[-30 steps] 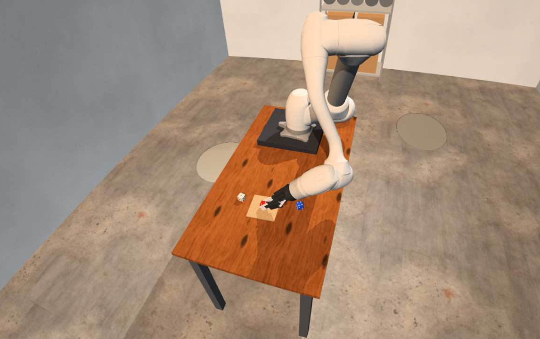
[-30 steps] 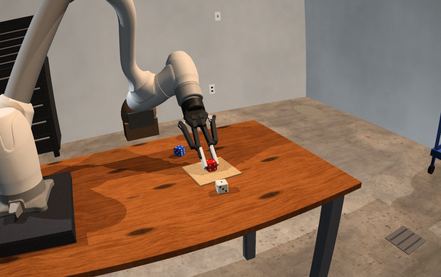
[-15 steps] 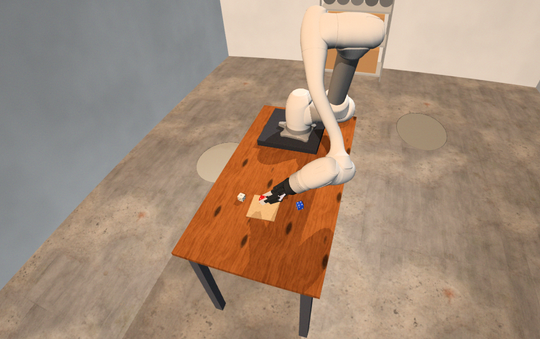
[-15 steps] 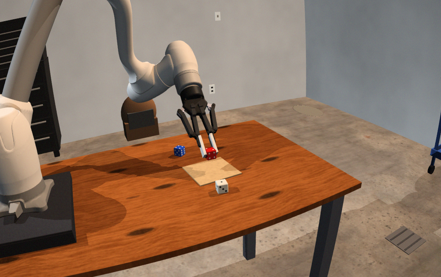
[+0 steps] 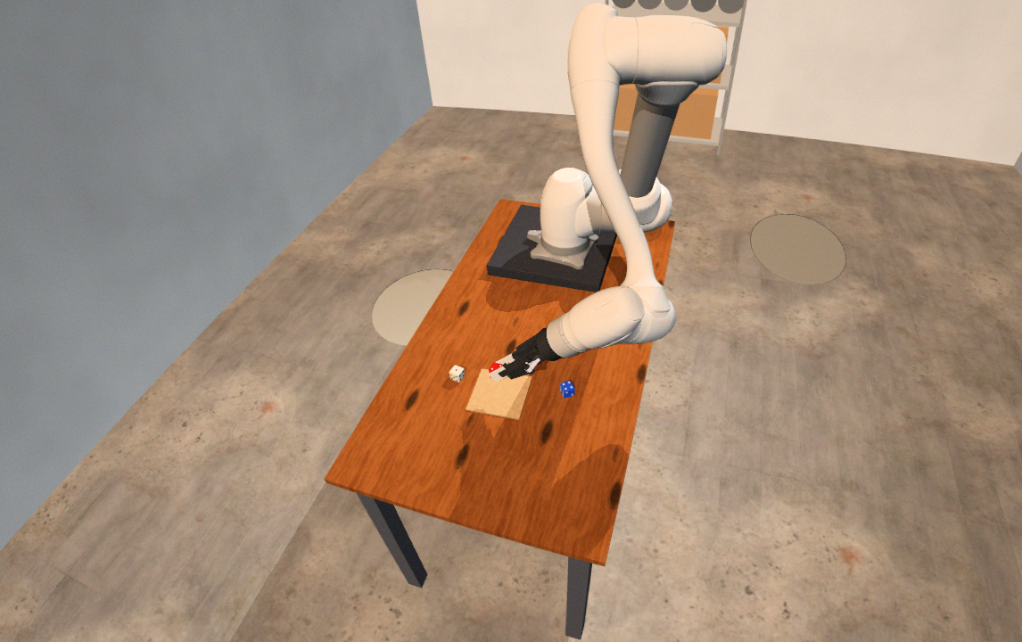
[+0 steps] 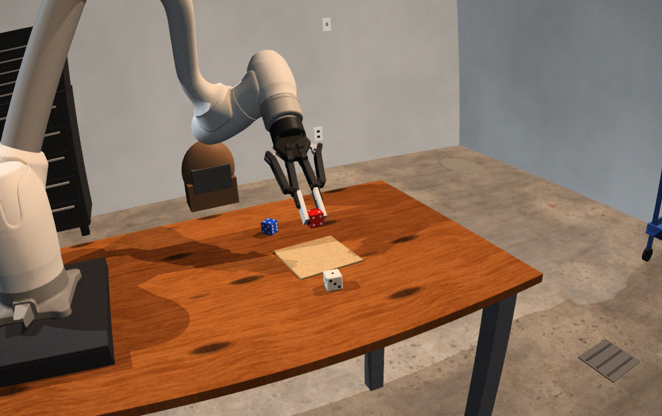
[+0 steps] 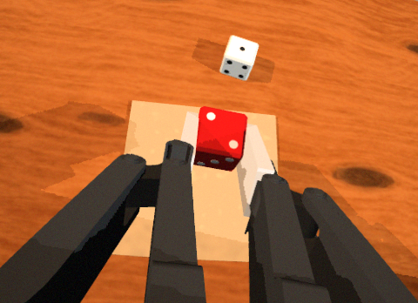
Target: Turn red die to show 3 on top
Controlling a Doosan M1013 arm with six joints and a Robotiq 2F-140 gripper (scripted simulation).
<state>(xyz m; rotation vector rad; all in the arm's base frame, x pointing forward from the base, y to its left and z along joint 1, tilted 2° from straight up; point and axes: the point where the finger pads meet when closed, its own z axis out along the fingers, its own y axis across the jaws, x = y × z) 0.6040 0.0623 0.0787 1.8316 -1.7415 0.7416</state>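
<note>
Now: the red die 2 cm to the right of my hand and 2 cm below it. Also, from my hand: tan mat: 2 cm to the right, 11 cm below; then white die: 1 cm behind, 15 cm to the right, 9 cm below; then blue die: 6 cm behind, 14 cm to the left, 9 cm below.
</note>
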